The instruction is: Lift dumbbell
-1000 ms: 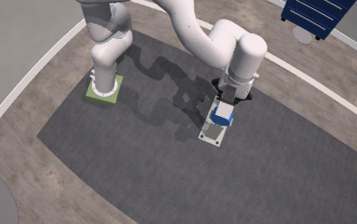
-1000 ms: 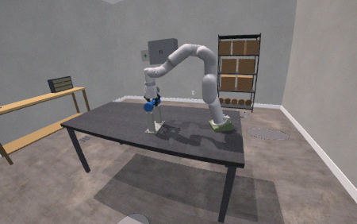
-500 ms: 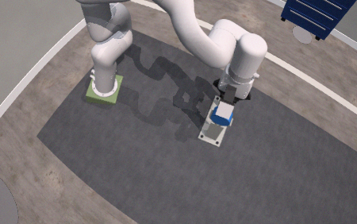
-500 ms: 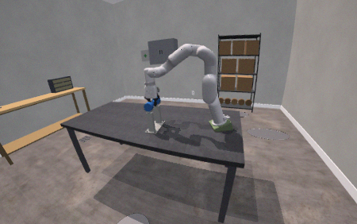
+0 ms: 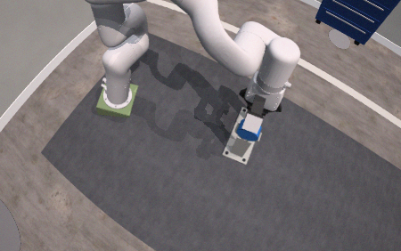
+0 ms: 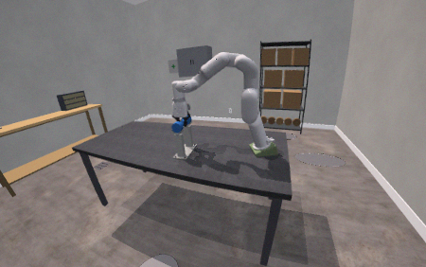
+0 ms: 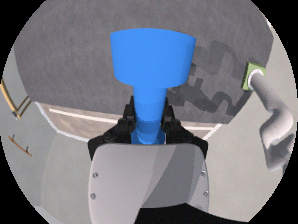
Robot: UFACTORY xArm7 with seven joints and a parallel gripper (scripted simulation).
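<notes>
Now: the blue dumbbell right at my hand. From my hand the other things lie so: grey cradle (12 cm below).
</notes>
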